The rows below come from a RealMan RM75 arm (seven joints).
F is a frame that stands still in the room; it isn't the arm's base.
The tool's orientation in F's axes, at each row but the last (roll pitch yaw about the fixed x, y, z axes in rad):
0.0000, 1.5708, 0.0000
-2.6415, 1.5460, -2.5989
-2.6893, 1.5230, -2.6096
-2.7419, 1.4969, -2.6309
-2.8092, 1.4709, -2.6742
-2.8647, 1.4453, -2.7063
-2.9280, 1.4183, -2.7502
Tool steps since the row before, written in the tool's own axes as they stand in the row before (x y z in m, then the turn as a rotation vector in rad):
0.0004, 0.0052, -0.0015, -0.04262, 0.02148, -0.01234
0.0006, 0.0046, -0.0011, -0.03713, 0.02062, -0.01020
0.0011, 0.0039, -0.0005, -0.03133, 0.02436, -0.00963
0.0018, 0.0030, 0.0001, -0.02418, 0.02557, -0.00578
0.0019, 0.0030, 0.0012, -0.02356, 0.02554, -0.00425
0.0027, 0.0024, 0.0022, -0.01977, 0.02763, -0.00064
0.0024, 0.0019, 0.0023, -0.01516, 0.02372, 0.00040
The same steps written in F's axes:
-0.0015, 0.0052, -0.0004, -0.01234, 0.02148, 0.04262
-0.0013, 0.0045, -0.0006, -0.01028, 0.02064, 0.03710
-0.0009, 0.0038, -0.0012, -0.01025, 0.02427, 0.03120
-0.0004, 0.0029, -0.0019, -0.00703, 0.02564, 0.02377
0.0006, 0.0030, -0.0021, -0.00557, 0.02578, 0.02301
0.0015, 0.0026, -0.0030, -0.00280, 0.02820, 0.01875
0.0016, 0.0021, -0.0028, -0.00173, 0.02427, 0.01416

